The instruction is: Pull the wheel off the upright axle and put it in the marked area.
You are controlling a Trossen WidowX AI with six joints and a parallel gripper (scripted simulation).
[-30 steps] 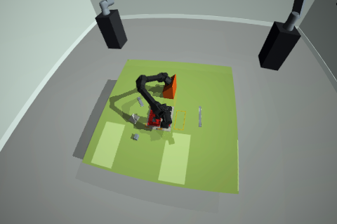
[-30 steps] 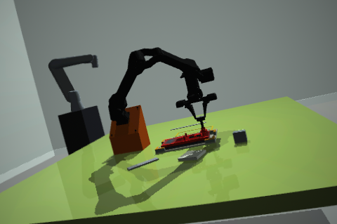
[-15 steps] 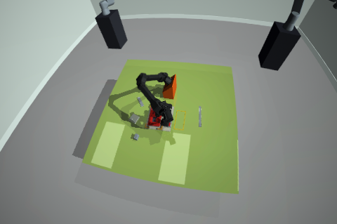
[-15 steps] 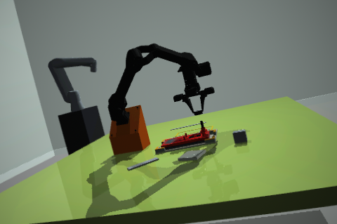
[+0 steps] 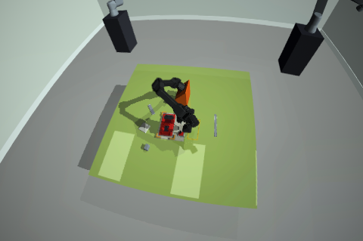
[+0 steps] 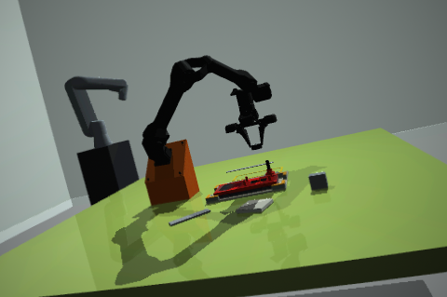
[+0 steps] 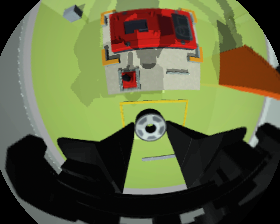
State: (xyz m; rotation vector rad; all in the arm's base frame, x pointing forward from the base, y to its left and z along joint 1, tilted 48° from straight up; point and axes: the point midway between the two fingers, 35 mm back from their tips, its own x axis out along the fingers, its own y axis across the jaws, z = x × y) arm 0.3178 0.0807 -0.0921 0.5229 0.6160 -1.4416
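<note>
Now: gripper tip 4 cm short of the dark hub, 7 cm to the left of it and 7 cm above it. The rest, counted from my gripper tip: plate (5 cm ahead, 39 cm to the right, 10 cm below); then grey cube (22 cm ahead, 30 cm to the right, 9 cm below); then dark wheel (right at my gripper tip).
</note>
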